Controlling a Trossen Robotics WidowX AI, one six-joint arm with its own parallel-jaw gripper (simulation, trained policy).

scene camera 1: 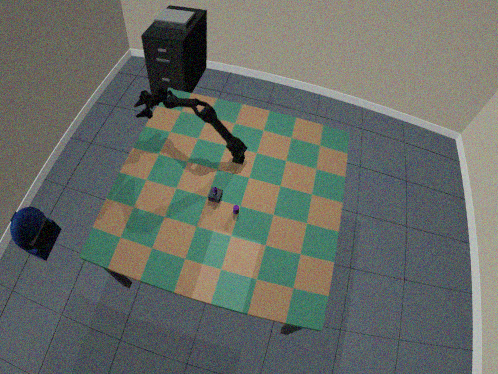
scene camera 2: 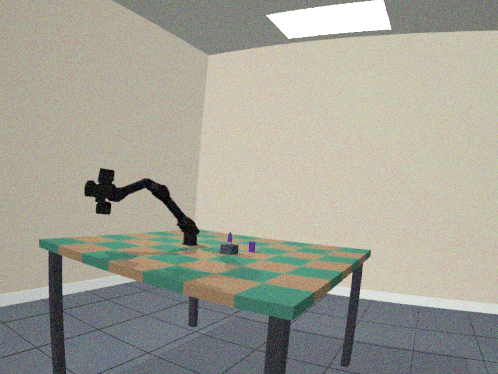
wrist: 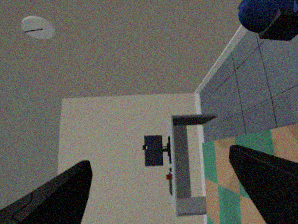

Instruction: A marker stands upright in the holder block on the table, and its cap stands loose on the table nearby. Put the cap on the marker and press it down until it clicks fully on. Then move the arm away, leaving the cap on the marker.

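Observation:
What I can see here is my gripper [scene camera 2: 108,191] [wrist: 161,160].

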